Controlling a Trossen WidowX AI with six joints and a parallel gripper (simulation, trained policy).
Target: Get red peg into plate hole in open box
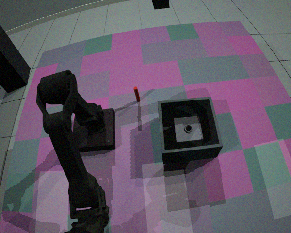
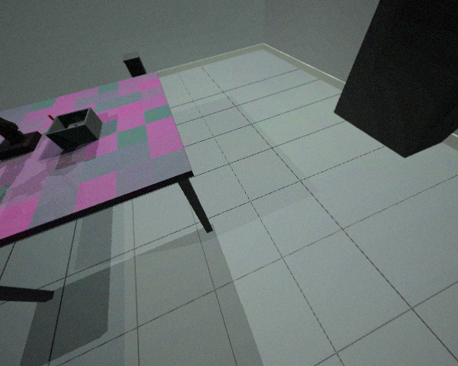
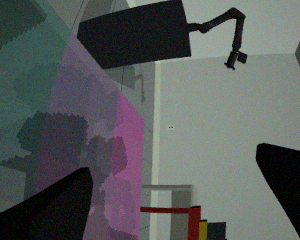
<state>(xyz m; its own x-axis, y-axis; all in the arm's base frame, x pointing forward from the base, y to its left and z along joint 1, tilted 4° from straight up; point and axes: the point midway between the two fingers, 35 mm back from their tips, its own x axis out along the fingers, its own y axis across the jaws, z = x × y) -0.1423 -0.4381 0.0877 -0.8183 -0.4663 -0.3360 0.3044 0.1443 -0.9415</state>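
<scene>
Now: the red peg 540 mm to the left of my gripper tip, 350 mm ahead of it and 100 mm below it. The rest, counted from my gripper tip: light grey plate: 480 mm ahead, 320 mm to the left, 100 mm below; dark box: 480 mm ahead, 320 mm to the left, 120 mm below.
</scene>
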